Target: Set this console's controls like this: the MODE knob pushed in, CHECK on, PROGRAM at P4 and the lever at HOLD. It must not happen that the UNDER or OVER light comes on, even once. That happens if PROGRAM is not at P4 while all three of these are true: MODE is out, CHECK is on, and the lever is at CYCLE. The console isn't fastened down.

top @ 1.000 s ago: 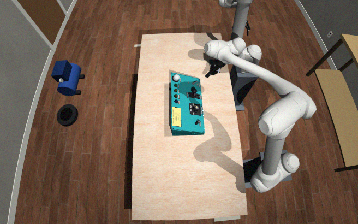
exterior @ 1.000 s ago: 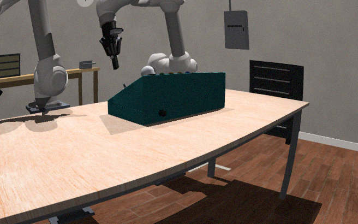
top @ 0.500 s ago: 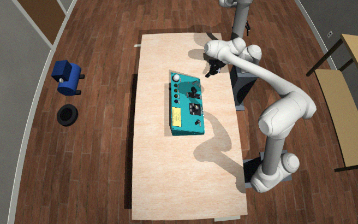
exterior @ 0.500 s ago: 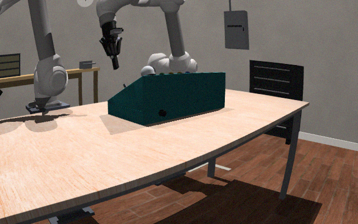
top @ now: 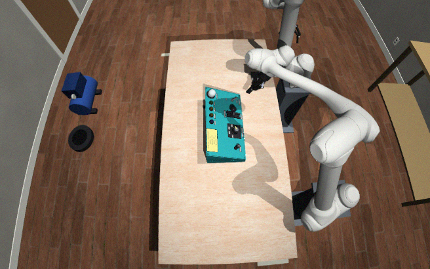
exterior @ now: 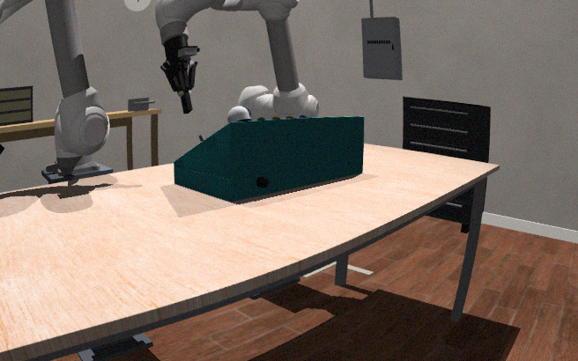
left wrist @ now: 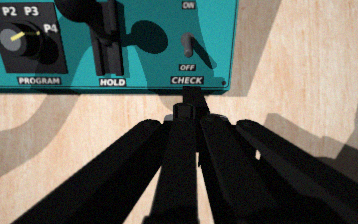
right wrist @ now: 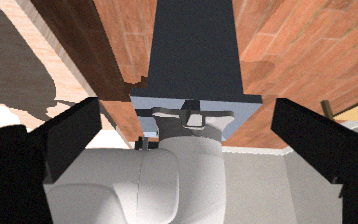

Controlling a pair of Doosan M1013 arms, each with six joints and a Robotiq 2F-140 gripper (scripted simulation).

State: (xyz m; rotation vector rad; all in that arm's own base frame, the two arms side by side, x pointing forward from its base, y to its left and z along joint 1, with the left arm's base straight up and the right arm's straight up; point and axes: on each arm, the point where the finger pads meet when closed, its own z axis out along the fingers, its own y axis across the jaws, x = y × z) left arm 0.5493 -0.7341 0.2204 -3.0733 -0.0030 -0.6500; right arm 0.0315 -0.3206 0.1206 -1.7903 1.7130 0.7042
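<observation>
My left hand is 11 cm above the check toggle, 10 cm short of it and 1 cm to the left of it. Round my left hand: lever: 12 cm ahead, 11 cm to the left, 9 cm below; mode knob: 35 cm to the left, 14 cm ahead, 12 cm below.
</observation>
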